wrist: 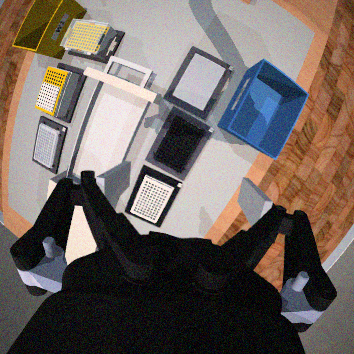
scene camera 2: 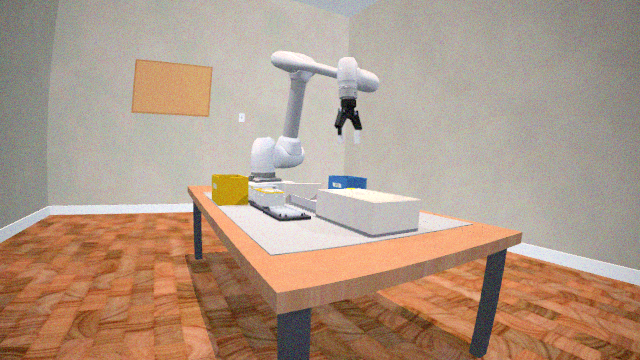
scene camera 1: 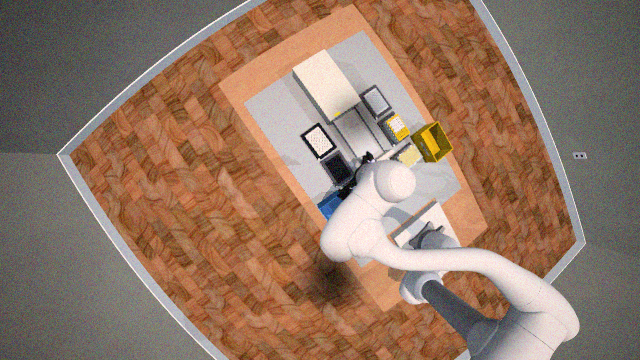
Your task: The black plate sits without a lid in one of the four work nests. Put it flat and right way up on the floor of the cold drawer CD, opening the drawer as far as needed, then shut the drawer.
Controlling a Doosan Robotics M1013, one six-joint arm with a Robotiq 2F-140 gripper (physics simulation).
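Pixels of known places: gripper, fingertip midpoint: [wrist: 184, 181] [scene camera 2: 349, 143] [scene camera 1: 348, 174]; arm's base at its link origin: [scene camera 2: 263, 180] [scene camera 1: 426, 241].
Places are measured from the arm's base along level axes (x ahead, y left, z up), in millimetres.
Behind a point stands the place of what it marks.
The black plate [wrist: 180, 143] @(x 659, y 118, z -42 mm) [scene camera 1: 338, 168] @(x 665, y 111, z -36 mm) lies without a lid in a dark nest, between a nest with a white plate and a nest with a pale surface. The drawer [wrist: 107, 131] @(x 693, y -79, z -40 mm) [scene camera 1: 356, 131] @(x 746, y -92, z -40 mm) stands pulled out of its white cabinet [scene camera 1: 325, 85] @(x 1022, y -104, z 44 mm) [scene camera 2: 367, 212] @(x 1144, y -228, z 11 mm) [wrist: 80, 237] @(x 1002, y -70, z 44 mm). Its pale floor shows, and its front panel and handle face away from the cabinet. The gripper [wrist: 185, 192] @(x 657, y 128, z 235 mm) [scene camera 2: 348, 136] @(x 657, y 128, z 235 mm) is open and empty, high above the table. In the wrist view its left finger covers the cabinet end of the drawer. In scene camera 1 the arm partly hides the gripper.
A blue bin [wrist: 265, 107] @(x 479, y 298, z -54 mm) [scene camera 2: 347, 182] @(x 582, y 196, z 39 mm) stands near the pale-surfaced nest [wrist: 199, 80] @(x 490, y 106, z -38 mm). The white plate [wrist: 152, 197] @(x 827, y 97, z -36 mm) [scene camera 1: 319, 141] @(x 835, y 93, z -32 mm) is on the other side. Beyond the drawer are a yellow bin [wrist: 47, 25] @(x 448, y -316, z 62 mm) [scene camera 1: 440, 142] @(x 381, y -437, z -13 mm), two yellow-topped items [wrist: 52, 90] @(x 619, y -253, z 19 mm) [wrist: 85, 37] @(x 459, y -216, z 0 mm) and a grey plate [wrist: 47, 145] @(x 794, y -279, z -38 mm).
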